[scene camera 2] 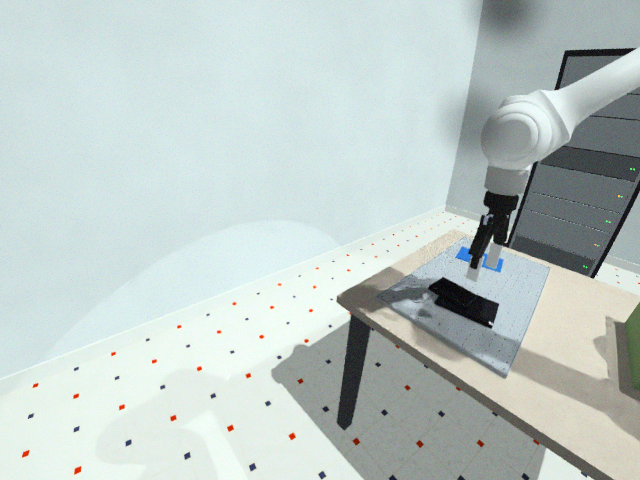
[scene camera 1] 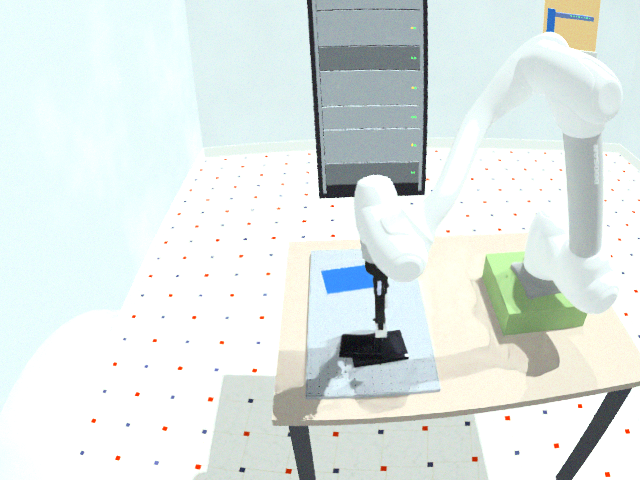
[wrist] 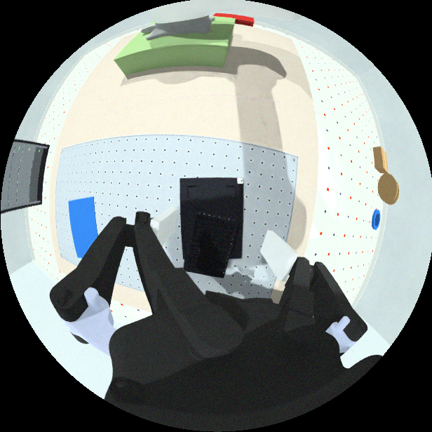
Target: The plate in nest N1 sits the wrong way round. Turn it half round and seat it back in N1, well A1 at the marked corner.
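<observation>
The black plate [scene camera 1: 353, 345] [scene camera 2: 445, 289] [wrist: 212, 245] lies skewed on the black nest [scene camera 1: 395, 341] [scene camera 2: 485, 311] [wrist: 210, 197], turned at an angle to its sides. One end of the plate sticks out past the nest's edge in the wrist view. A small white mark [scene camera 1: 406, 355] [scene camera 2: 491, 323] [wrist: 240, 181] sits at the nest's corner away from the plate. My gripper [scene camera 1: 381, 331] [scene camera 2: 483, 266] [wrist: 221, 230] is open and empty above the plate, its pale fingertips wide apart on either side in the wrist view. The well labels cannot be read.
The nest stands on a grey perforated board [scene camera 1: 330, 320] [scene camera 2: 522, 289] [wrist: 125, 165] with a blue patch [scene camera 1: 343, 279] [scene camera 2: 465, 253] [wrist: 82, 227]. A green block [scene camera 1: 537, 317] [scene camera 2: 634, 346] [wrist: 175, 57] under the arm's base stands on the same table [scene camera 1: 454, 310]. A server rack stands behind.
</observation>
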